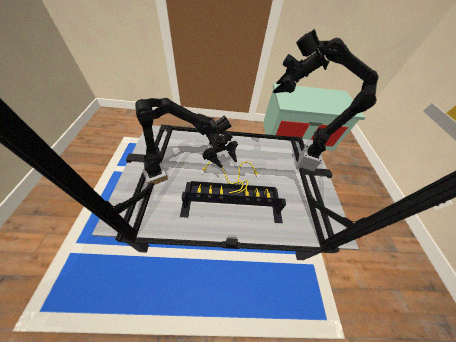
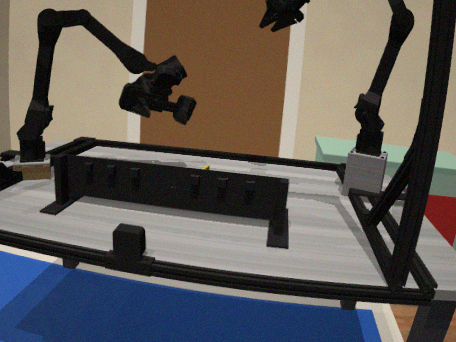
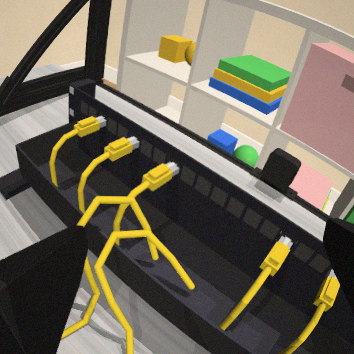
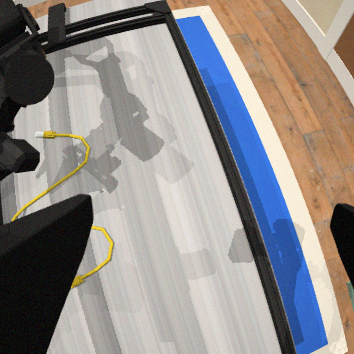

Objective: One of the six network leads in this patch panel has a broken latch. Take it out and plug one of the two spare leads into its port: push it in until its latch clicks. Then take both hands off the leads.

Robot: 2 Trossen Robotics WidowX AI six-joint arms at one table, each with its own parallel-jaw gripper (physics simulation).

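Frame: origin at the left arm's base, x ahead, y left, z up, level; millimetres.
Where they show: left gripper, between the fingertips: [image 1: 229, 164] [image 2: 167, 119] [image 3: 209, 236]; right gripper, between the fingertips: [image 1: 275, 87] [image 2: 266, 29] [image 4: 219, 212]; left arm's base, origin of its link: [image 1: 153, 171] [image 2: 32, 159]; right arm's base, origin of its link: [image 1: 313, 153] [image 2: 368, 152].
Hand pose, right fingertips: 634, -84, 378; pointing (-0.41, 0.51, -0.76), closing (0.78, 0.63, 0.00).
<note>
Things, the pixels of their top centre, and the offset from my right fingertips, as dx, dy, dz. "*": a spot on its surface instead.
- black patch panel, centre of its top: [image 3: 221, 195] [image 2: 168, 162] [image 1: 234, 191] -341, -251, -313
- plug, centre of its top: [image 4: 43, 132] [image 1: 203, 170] -386, -5, -409
- black block, a spot on its surface: [image 3: 281, 170] [image 2: 129, 234] [image 1: 231, 239] * -454, -416, -386
The black patch panel [image 1: 231, 199] [image 2: 160, 192] [image 3: 205, 212] holds six yellow leads, three on each side of a gap, such as the leftmost lead [image 1: 199, 190] [image 3: 89, 126] and one right of the gap [image 1: 246, 192] [image 3: 276, 257]. I cannot tell which latch is broken. Two spare leads lie behind the panel; one plug [image 1: 204, 169] [image 4: 49, 134] is at the left, the other [image 1: 256, 174] [image 4: 77, 281] at the right. My left gripper [image 1: 228, 163] [image 2: 167, 119] [image 3: 209, 236] is open and empty above and behind the panel. My right gripper [image 1: 276, 91] [image 2: 268, 28] [image 4: 219, 212] is open, empty and high up.
The spare cables [image 3: 99, 265] arch over the panel's rear tray into its middle. A black block [image 1: 231, 242] [image 2: 129, 241] [image 3: 281, 170] sits on the table frame's front edge. Frame posts rise at both sides. A green cabinet [image 1: 315, 102] stands behind at the right.
</note>
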